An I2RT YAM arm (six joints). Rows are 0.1 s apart.
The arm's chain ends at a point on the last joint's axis. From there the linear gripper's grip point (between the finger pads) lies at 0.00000 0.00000 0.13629 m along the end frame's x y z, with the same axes.
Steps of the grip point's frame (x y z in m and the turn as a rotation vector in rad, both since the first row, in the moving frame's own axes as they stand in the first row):
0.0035, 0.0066, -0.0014, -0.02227, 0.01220, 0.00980
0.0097, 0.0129, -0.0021, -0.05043, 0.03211, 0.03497
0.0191, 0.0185, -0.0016, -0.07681, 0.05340, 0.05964
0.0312, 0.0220, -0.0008, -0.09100, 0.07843, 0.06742
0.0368, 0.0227, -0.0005, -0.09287, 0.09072, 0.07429
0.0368, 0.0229, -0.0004, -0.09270, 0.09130, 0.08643
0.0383, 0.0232, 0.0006, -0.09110, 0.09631, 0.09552
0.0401, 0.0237, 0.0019, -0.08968, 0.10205, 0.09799
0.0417, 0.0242, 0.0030, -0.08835, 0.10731, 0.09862
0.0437, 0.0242, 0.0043, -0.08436, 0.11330, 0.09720
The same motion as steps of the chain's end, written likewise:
0.0019, 0.0036, -0.0014, -0.02227, 0.01220, 0.00980
0.0054, 0.0060, -0.0019, -0.05043, 0.03211, 0.03497
0.0121, 0.0078, -0.0010, -0.07681, 0.05340, 0.05964
0.0210, 0.0093, 0.0002, -0.09100, 0.07843, 0.06742
0.0250, 0.0096, 0.0006, -0.09287, 0.09072, 0.07429
0.0250, 0.0098, 0.0008, -0.09270, 0.09130, 0.08643
0.0258, 0.0102, 0.0018, -0.09110, 0.09631, 0.09552
0.0269, 0.0109, 0.0032, -0.08968, 0.10205, 0.09799
0.0277, 0.0115, 0.0043, -0.08835, 0.10731, 0.09862
0.0289, 0.0120, 0.0057, -0.08436, 0.11330, 0.09720

